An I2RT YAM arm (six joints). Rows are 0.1 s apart.
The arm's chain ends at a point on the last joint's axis. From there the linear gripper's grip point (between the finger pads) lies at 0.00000 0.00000 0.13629 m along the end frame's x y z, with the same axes.
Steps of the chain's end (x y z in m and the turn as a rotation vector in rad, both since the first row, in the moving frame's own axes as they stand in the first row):
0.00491, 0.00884, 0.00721, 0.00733, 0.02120, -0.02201
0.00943, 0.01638, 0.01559, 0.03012, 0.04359, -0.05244
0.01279, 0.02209, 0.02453, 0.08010, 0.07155, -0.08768
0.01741, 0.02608, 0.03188, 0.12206, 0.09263, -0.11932
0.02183, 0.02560, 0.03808, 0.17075, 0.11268, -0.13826
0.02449, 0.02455, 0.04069, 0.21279, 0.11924, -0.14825
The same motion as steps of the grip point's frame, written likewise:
0.00779, 0.00781, 0.00718, 0.00733, 0.02120, -0.02201
0.01526, 0.01212, 0.01540, 0.03012, 0.04359, -0.05244
0.02203, 0.01078, 0.02375, 0.08010, 0.07155, -0.08768
0.02897, 0.00880, 0.03029, 0.12206, 0.09263, -0.11932
0.03543, 0.00151, 0.03524, 0.17075, 0.11268, -0.13826
0.03839, -0.00526, 0.03666, 0.21279, 0.11924, -0.14825

